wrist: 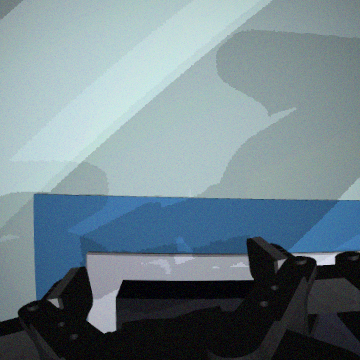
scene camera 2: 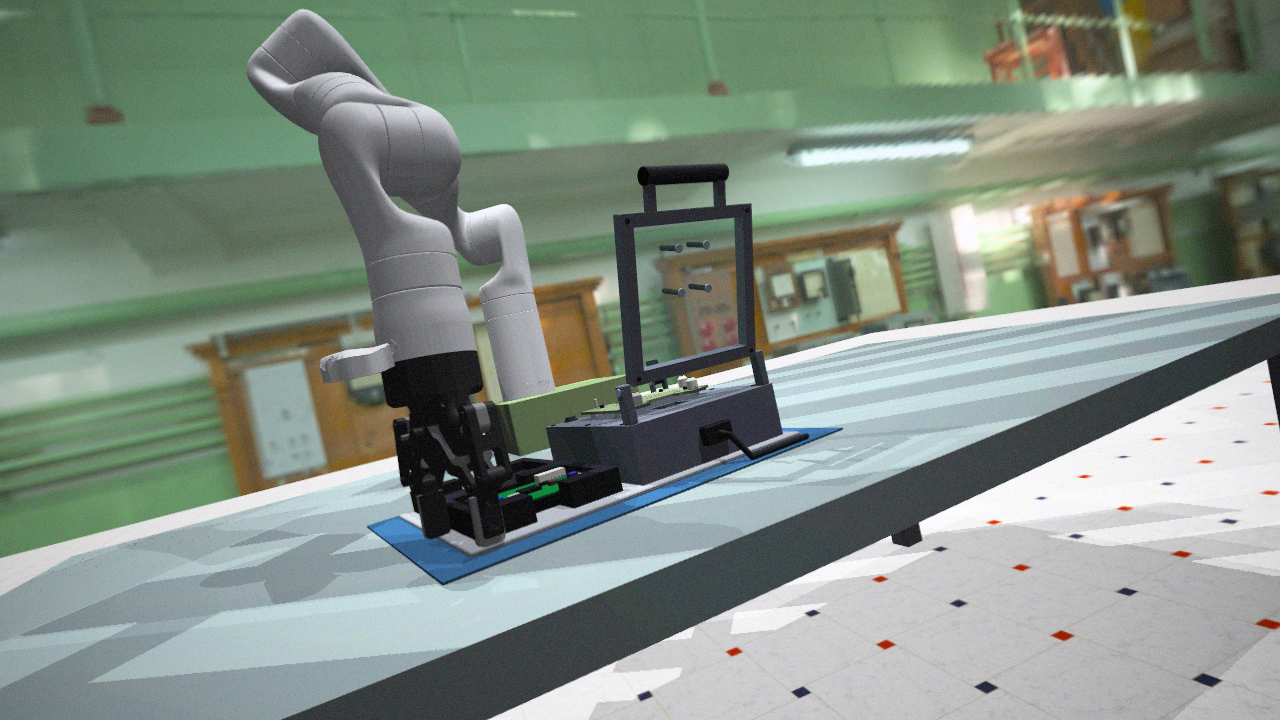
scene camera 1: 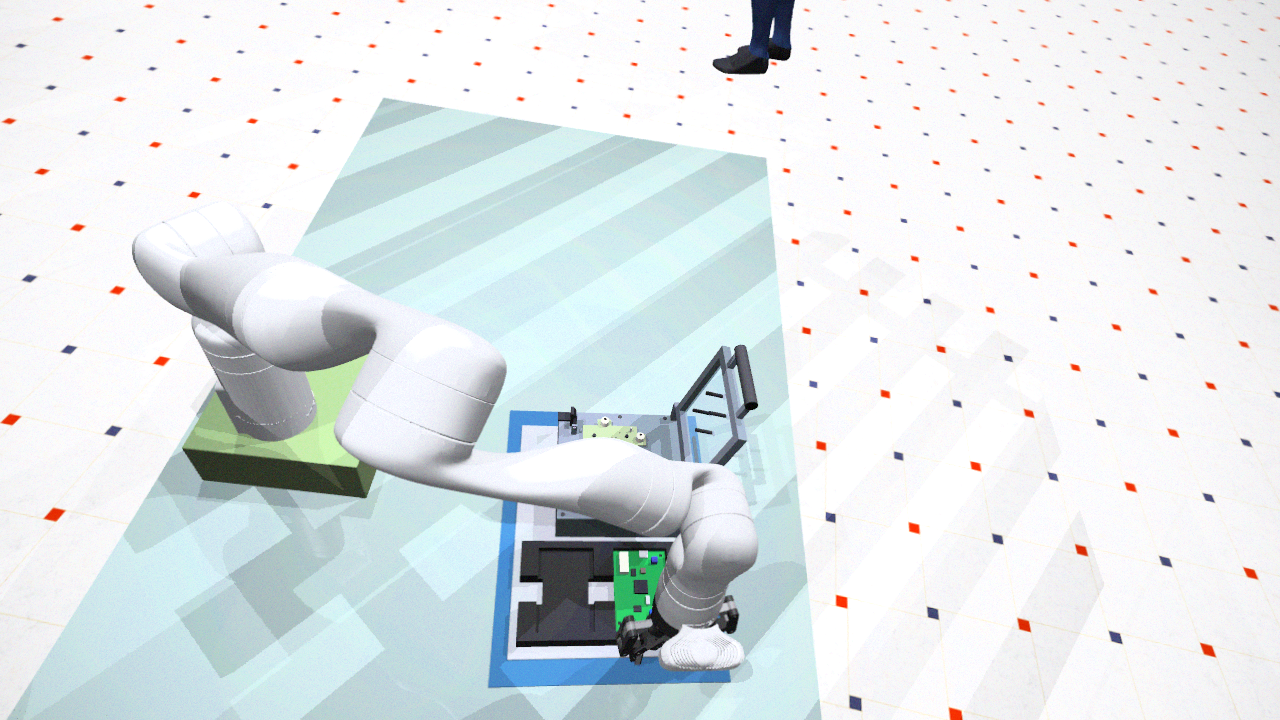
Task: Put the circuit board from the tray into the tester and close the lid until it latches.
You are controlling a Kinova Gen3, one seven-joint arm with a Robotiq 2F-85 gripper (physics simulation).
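Where they show: gripper, fingertip midpoint: (wrist: 169, 269) (scene camera 2: 463, 540); arm's base, link origin: (scene camera 2: 529, 395) (scene camera 1: 280, 413).
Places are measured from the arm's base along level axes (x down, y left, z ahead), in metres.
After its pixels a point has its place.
Note:
The green circuit board (scene camera 1: 637, 582) @(x 0.058, y -0.253, z 0.470 m) (scene camera 2: 527, 492) @(x 0.060, y -0.264, z 0.482 m) lies in the right slot of the black tray (scene camera 1: 536, 563) @(x 0.053, y -0.219, z 0.338 m) (scene camera 2: 590, 483) @(x 0.059, y -0.231, z 0.537 m) (wrist: 186, 289) @(x 0.063, y -0.330, z 0.496 m). My gripper (scene camera 1: 660, 637) @(x 0.074, y -0.337, z 0.504 m) (scene camera 2: 460, 523) @(x 0.074, y -0.337, z 0.504 m) (wrist: 169, 269) @(x 0.074, y -0.337, z 0.504 m) is open and empty. It reaches down at the tray's near end, with its fingers straddling the end wall beside the board. The wrist view does not show the board. The dark tester (scene camera 1: 657, 429) @(x 0.021, y -0.035, z 0.524 m) (scene camera 2: 662, 435) @(x 0.038, y -0.155, z 0.550 m) stands behind the tray. Its framed lid (scene camera 1: 716, 407) @(x -0.107, y -0.090, z 0.577 m) (scene camera 2: 623, 295) @(x -0.092, y -0.174, z 0.564 m) is raised, with the black handle (scene camera 1: 745, 376) @(x -0.194, y -0.107, z 0.591 m) (scene camera 2: 682, 173) @(x -0.185, y -0.111, z 0.601 m) on top. My arm hides much of the tester in scene camera 1.
Tray and tester rest on a grey plate (scene camera 1: 515, 649) @(x 0.075, y -0.319, z 0.309 m) (wrist: 143, 266) @(x 0.075, y -0.339, z 0.517 m) on a blue mat (scene camera 1: 500, 662) @(x 0.079, y -0.331, z 0.291 m) (scene camera 2: 420, 550) @(x 0.079, y -0.361, z 0.467 m) (wrist: 143, 221) @(x 0.079, y -0.363, z 0.516 m). The arm's green pedestal (scene camera 1: 267, 456) @(x 0.000, y -0.069, z -0.003 m) (scene camera 2: 546, 412) @(x 0.026, y -0.038, z 0.119 m) stands behind. A person's feet (scene camera 1: 752, 57) show far off. The table's front edge (scene camera 2: 805, 537) @(x 0.097, y -0.196, z 0.729 m) is close.

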